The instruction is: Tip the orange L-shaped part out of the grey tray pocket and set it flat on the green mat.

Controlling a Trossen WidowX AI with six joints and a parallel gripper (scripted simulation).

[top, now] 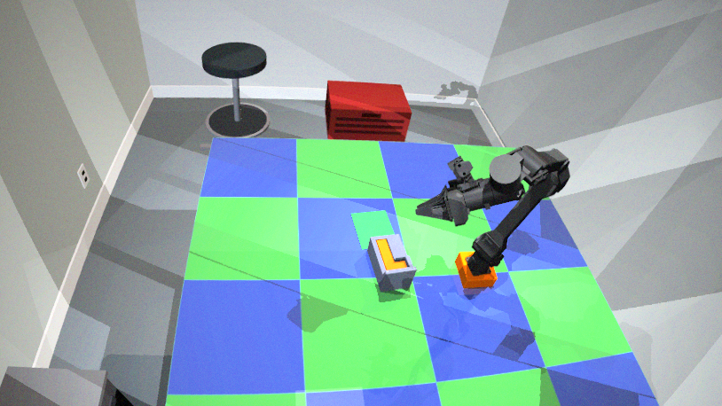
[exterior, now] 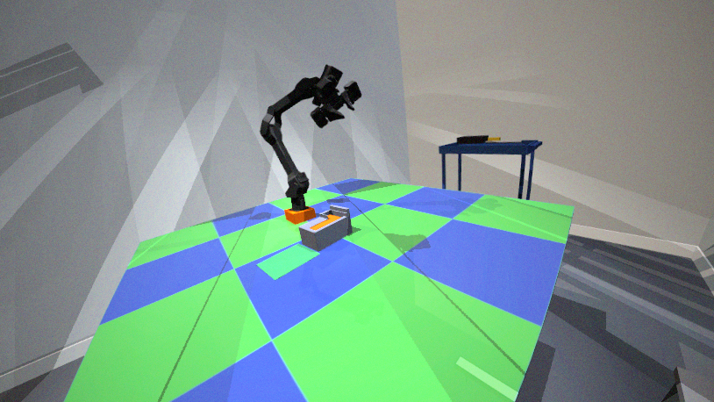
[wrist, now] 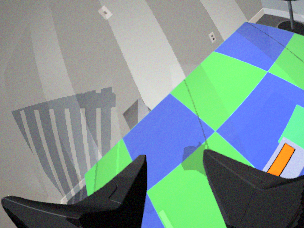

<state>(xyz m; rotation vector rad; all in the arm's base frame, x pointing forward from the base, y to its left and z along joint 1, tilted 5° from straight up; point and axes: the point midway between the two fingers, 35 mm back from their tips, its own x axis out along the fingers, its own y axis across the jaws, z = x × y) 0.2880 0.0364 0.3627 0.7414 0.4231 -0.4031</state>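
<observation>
The orange L-shaped part is 34 cm below my gripper tip, 12 cm to the right of it and 5 cm behind it. Also, from my gripper tip: green mat 40 cm below, 28 cm to the right, 6 cm behind.
</observation>
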